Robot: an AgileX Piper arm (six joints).
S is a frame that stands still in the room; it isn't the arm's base.
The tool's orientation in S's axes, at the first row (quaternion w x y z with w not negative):
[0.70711 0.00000 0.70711 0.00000]
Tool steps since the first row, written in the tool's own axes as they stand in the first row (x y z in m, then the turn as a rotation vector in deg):
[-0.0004 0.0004 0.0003 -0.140 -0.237 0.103]
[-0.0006 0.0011 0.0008 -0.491 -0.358 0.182]
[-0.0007 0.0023 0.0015 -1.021 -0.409 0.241]
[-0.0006 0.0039 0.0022 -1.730 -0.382 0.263]
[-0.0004 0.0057 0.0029 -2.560 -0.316 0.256]
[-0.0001 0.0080 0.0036 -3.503 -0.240 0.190]
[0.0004 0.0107 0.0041 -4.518 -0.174 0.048]
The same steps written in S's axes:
[0.0003 0.0004 0.0004 0.103 -0.237 0.140]
[0.0008 0.0011 0.0006 0.182 -0.358 0.491]
[0.0015 0.0023 0.0007 0.241 -0.409 1.021]
[0.0022 0.0039 0.0006 0.263 -0.382 1.730]
[0.0029 0.0057 0.0004 0.256 -0.316 2.560]
[0.0036 0.0080 0.0001 0.190 -0.240 3.503]
[0.0041 0.0107 -0.0004 0.048 -0.174 4.518]

